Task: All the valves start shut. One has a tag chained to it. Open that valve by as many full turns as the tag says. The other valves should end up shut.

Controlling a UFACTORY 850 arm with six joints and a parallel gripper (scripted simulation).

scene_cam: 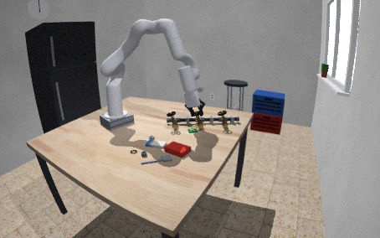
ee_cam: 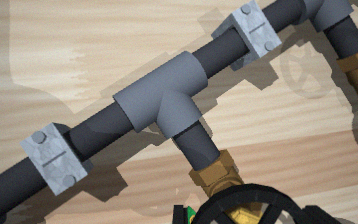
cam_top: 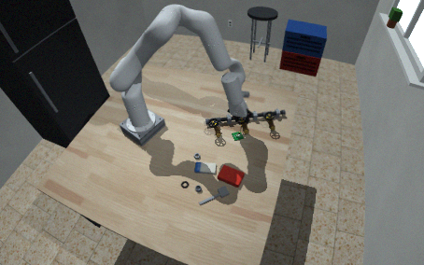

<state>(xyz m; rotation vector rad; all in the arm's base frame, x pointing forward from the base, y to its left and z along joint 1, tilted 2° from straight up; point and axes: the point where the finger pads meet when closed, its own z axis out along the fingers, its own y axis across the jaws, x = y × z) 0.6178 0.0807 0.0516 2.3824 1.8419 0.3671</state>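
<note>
My gripper is now 10 cm above the green tag, 5 cm to the left of it and 3 cm past it. From my hand the other things lie so: grey scraper: 44 cm to the right, 10 cm below, 6 cm behind; then red box: 33 cm to the right, 9 cm below, 1 cm behind; then white block: 30 cm to the right, 15 cm behind, 10 cm below.
</note>
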